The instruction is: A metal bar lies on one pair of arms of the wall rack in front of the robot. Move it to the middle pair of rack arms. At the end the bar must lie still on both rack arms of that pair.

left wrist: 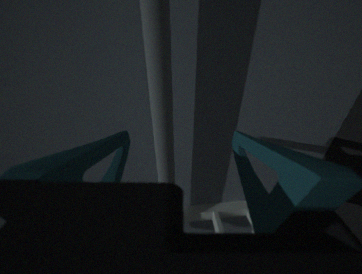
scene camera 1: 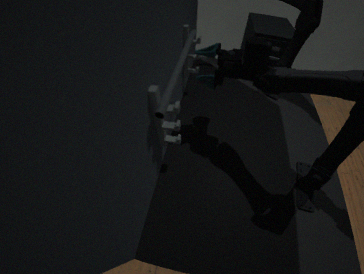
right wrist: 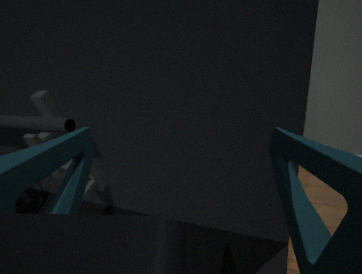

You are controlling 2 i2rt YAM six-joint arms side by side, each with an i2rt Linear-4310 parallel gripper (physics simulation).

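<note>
The grey metal bar (scene camera 1: 175, 77) (left wrist: 159, 85) (right wrist: 35, 123) appears to lie on the upper pair of arms of the pale wall rack (scene camera 1: 154, 95) (right wrist: 44, 102). The near post's middle arm (scene camera 1: 171, 125) and lower arm (scene camera 1: 172, 139) show below it. My left gripper (scene camera 1: 197, 64) (left wrist: 180, 136) is open and empty, close to the far part of the rack; in the left wrist view the bar runs through the space between its fingertips, but its depth is unclear. My right gripper (right wrist: 181, 137) is open and empty, with the bar's dark end near its picture-left fingertip; it does not show in scene camera 1.
A dark wall (scene camera 1: 75, 125) stands behind the rack. A dark box (scene camera 1: 270, 30) stands beyond the left arm. The left arm's links (scene camera 1: 315, 82) reach in from the picture's right. Dark arm shadows fall across the lower surface. Wooden flooring (scene camera 1: 352, 165) (right wrist: 320, 200) shows at the edge.
</note>
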